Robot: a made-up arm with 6 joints.
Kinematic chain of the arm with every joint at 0, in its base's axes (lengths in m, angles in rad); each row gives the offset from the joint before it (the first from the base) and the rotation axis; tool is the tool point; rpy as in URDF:
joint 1: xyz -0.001 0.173 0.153 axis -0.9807 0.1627 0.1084
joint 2: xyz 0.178 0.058 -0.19 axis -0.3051 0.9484 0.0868
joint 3: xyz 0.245 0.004 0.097 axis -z
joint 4: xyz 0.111 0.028 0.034 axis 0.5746 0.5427 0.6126
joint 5: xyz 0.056 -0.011 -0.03 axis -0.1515 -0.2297 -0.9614
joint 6: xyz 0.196 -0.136 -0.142 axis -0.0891 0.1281 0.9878
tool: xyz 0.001 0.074 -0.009 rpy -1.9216 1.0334 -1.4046
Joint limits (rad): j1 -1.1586..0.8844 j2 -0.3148..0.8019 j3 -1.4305..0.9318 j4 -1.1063..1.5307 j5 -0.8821..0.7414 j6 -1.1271..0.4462
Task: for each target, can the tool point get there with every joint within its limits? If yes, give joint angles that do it. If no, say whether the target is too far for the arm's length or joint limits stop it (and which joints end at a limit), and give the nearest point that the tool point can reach.
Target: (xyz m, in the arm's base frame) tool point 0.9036 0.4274 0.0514
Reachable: yes | joints -0.9023 0.4440 -0.3604 -0.6644 -0.4346 -0.8747
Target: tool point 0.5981 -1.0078 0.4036
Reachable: no: too far | nearest point 0.5312 -0.3737 0.0395 | short by 0.734 m
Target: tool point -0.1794 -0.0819 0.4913
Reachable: no: joint limits stop it (at a limit: joint 2, joint 3, joint 4, joint 6) | nearest point 0.1596 0.0032 0.2956 | short by 0.401 m
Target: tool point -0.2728 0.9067 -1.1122
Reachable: no: too far | nearest point 0.2004 0.4610 -0.4739 | short by 0.911 m
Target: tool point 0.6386 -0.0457 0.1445
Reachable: yes | joints 0.4024 -0.1307 0.2135 -0.4421 0.5660 -0.0333
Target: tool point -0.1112 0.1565 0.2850
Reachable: no: joint limits stop it (at a limit: joint 1, joint 4, joint 5, joint 6) | nearest point 0.0804 0.2679 0.2128 | short by 0.233 m
